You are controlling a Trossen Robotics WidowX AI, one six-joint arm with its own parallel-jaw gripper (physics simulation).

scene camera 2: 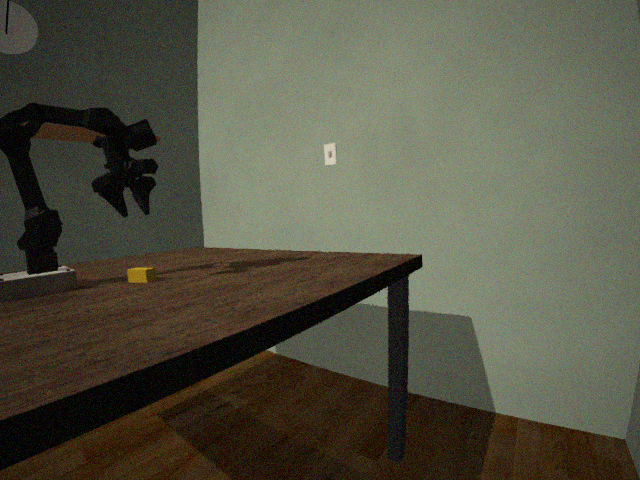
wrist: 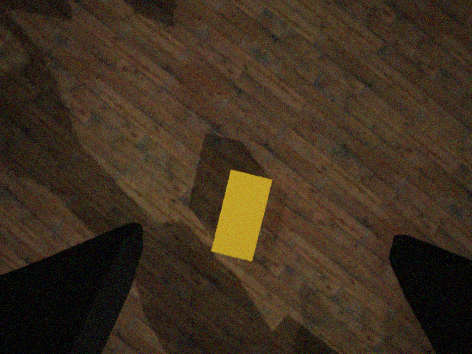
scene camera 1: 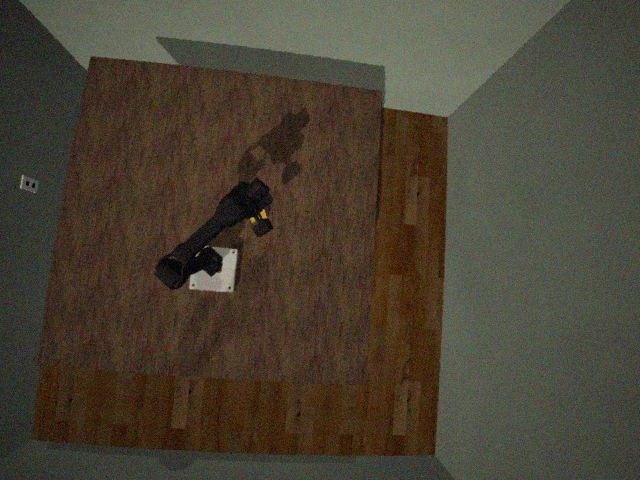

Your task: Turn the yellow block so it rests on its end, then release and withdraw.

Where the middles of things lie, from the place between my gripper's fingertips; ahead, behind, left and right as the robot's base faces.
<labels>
My hand is 2 cm to the right of the yellow block (wrist: 246, 195) and 15 cm above it.
</labels>
